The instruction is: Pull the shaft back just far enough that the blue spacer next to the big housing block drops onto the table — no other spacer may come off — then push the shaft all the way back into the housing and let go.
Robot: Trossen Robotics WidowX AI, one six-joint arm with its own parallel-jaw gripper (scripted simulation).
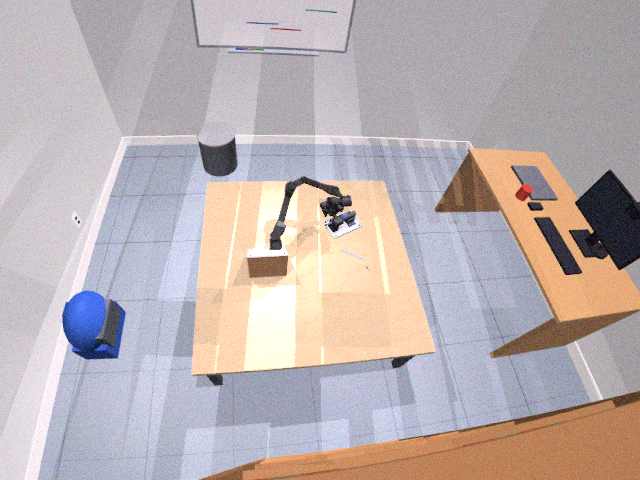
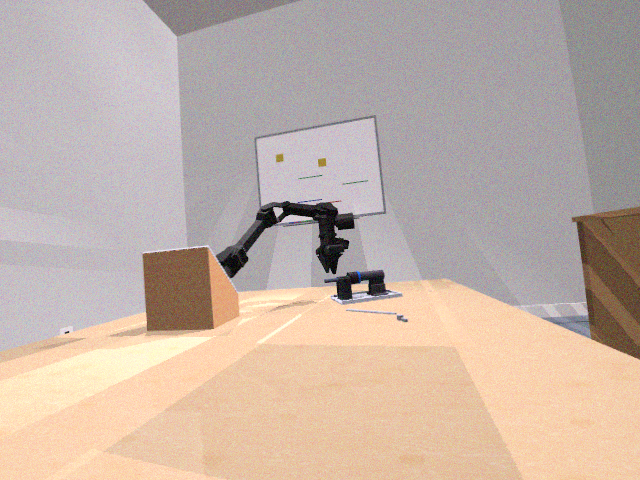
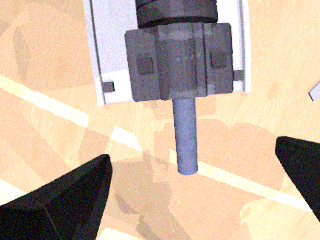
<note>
My gripper point(image 2: 330, 273) is open, holding nothing. Further things: a housing block point(image 2: 377, 290).
My gripper shows as well in image 3 point(image 3: 196, 154). The housing block shows as well in image 3 point(image 3: 181, 61).
</note>
